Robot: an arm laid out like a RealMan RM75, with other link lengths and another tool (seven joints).
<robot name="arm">
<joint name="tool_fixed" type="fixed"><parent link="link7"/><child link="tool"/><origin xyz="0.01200 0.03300 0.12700" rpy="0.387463 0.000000 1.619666"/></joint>
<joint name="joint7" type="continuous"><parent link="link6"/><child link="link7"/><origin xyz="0.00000 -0.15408 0.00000" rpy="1.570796 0.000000 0.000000"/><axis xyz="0 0 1"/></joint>
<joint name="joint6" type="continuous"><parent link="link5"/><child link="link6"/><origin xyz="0.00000 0.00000 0.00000" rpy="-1.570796 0.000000 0.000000"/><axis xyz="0 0 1"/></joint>
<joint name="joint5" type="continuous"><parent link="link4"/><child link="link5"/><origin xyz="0.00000 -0.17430 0.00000" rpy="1.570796 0.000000 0.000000"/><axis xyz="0 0 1"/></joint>
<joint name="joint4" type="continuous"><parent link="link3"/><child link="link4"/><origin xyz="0.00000 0.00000 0.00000" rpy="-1.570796 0.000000 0.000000"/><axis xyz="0 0 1"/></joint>
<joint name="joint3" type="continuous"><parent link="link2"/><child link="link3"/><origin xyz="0.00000 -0.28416 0.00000" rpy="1.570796 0.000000 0.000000"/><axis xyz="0 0 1"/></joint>
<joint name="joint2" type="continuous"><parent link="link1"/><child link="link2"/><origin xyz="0.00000 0.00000 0.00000" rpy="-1.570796 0.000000 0.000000"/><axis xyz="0 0 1"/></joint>
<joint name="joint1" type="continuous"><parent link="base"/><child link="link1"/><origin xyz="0.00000 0.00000 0.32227" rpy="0.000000 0.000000 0.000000"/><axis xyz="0 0 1"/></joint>
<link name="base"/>
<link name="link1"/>
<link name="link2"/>
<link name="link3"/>
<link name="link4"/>
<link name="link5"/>
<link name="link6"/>
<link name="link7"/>
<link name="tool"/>
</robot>
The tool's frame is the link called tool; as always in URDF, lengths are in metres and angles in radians. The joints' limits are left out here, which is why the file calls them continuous.
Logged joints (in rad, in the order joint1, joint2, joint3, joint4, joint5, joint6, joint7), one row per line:
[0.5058 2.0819 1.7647 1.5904 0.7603 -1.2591 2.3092]
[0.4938 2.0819 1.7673 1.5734 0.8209 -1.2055 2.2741]
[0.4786 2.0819 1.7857 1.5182 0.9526 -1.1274 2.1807]
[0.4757 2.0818 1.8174 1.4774 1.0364 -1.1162 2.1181]
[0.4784 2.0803 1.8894 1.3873 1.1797 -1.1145 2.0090]
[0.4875 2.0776 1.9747 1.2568 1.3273 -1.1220 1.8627]
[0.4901 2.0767 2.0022 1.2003 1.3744 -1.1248 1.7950]
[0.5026 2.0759 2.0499 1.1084 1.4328 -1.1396 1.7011]
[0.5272 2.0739 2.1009 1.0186 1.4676 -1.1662 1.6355]
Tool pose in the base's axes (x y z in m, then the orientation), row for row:
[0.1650 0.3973 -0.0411 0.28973 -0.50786 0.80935 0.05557]
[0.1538 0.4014 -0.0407 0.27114 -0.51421 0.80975 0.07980]
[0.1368 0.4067 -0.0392 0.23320 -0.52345 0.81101 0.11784]
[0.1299 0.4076 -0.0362 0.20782 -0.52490 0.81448 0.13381]
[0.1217 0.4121 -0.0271 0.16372 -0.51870 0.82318 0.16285]
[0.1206 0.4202 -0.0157 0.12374 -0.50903 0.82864 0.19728]
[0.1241 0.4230 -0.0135 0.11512 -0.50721 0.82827 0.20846]
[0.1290 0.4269 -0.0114 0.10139 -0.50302 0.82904 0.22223]
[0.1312 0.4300 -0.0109 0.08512 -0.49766 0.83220 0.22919]
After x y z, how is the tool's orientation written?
As a quaternion, w x y z.
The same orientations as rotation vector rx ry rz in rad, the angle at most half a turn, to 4 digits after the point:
[-1.3550 2.1595 0.1483]
[-1.3849 2.1809 0.2149]
[-1.4377 2.2275 0.3237]
[-1.4612 2.2673 0.3725]
[-1.4789 2.3470 0.4643]
[-1.4843 2.4162 0.5752]
[-1.4863 2.4271 0.6109]
[-1.4858 2.4487 0.6564]
[-1.4840 2.4816 0.6834]

